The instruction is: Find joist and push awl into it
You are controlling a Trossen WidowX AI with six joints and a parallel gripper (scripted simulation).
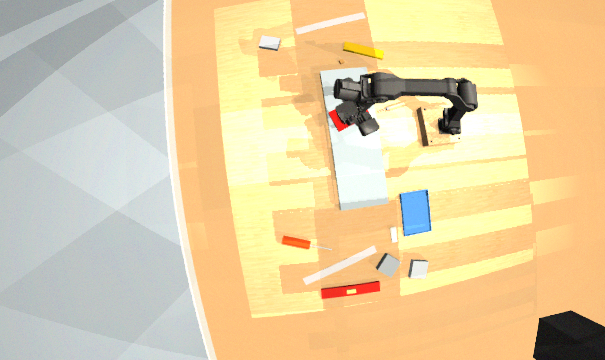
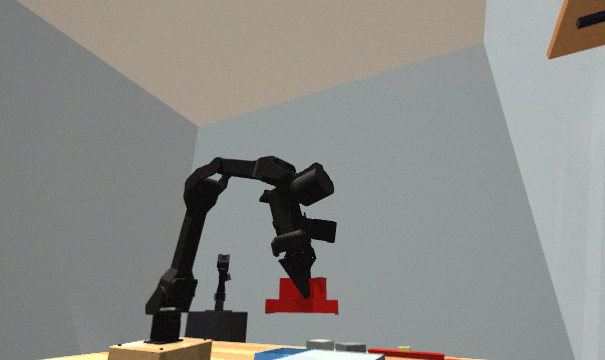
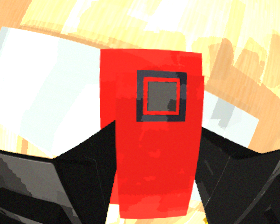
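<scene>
Right now the blue tray is 280 mm behind my gripper tip, 350 mm to the left of it and 140 mm below it. The rest, counted from my gripper tip: thin awl (190 mm behind, 60 mm to the right, 150 mm below); red stud finder (10 mm ahead, 20 mm above); yellow bar (100 mm behind, 300 mm to the right, 140 mm below).
</scene>
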